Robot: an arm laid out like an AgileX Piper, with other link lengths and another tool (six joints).
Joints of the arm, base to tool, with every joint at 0 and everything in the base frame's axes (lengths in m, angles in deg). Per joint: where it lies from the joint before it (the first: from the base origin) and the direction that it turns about. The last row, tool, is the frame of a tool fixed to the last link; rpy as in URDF.
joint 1: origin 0 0 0.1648 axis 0 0 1
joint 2: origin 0 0 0 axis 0 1 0
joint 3: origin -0.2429 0 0.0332 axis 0 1 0
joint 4: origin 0.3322 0 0.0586 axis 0.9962 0 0.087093
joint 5: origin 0 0 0 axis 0 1 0
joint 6: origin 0.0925 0 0.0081 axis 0.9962 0 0.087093
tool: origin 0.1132 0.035 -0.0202 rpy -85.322 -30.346 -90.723
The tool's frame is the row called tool.
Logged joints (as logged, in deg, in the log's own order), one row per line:
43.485, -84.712, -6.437, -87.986, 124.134, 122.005
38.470, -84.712, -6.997, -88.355, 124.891, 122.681
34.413, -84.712, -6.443, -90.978, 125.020, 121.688
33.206, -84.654, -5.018, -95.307, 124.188, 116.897
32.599, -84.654, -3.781, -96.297, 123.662, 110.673
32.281, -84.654, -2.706, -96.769, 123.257, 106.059
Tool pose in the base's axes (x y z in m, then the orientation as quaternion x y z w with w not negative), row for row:
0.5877, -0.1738, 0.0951, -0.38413, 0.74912, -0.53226, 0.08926
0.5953, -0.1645, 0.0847, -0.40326, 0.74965, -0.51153, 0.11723
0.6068, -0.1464, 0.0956, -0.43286, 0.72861, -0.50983, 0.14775
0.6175, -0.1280, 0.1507, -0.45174, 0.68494, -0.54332, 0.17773
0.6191, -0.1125, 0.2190, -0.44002, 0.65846, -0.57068, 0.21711
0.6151, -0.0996, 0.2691, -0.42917, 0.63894, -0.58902, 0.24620
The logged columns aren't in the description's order. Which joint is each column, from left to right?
Columns, left to right: joint 5, joint 3, joint 1, joint 4, joint 6, joint 2.
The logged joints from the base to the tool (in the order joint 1, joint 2, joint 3, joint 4, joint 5, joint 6), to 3 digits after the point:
-6.437, 122.005, -84.712, -87.986, 43.485, 124.134
-6.997, 122.681, -84.712, -88.355, 38.470, 124.891
-6.443, 121.688, -84.712, -90.978, 34.413, 125.020
-5.018, 116.897, -84.654, -95.307, 33.206, 124.188
-3.781, 110.673, -84.654, -96.297, 32.599, 123.662
-2.706, 106.059, -84.654, -96.769, 32.281, 123.257

